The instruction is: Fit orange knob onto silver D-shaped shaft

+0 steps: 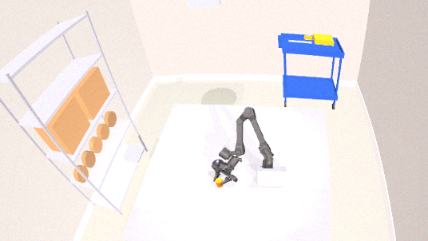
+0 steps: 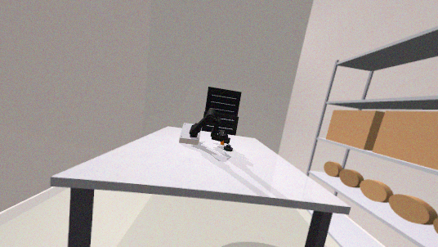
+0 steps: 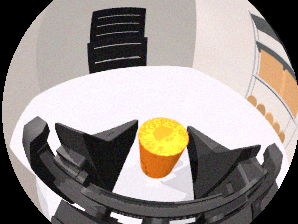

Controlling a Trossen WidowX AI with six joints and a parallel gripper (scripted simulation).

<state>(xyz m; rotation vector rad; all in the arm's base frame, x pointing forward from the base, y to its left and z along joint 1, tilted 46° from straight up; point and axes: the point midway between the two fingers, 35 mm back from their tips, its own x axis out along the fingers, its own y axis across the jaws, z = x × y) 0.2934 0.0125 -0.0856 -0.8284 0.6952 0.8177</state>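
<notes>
My gripper tip is 10 mm past the orange knob and 20 mm to the left of it. From my gripper tip the other things lie so: pedestal: 20 mm ahead, 170 mm to the right, 20 mm below.
</notes>
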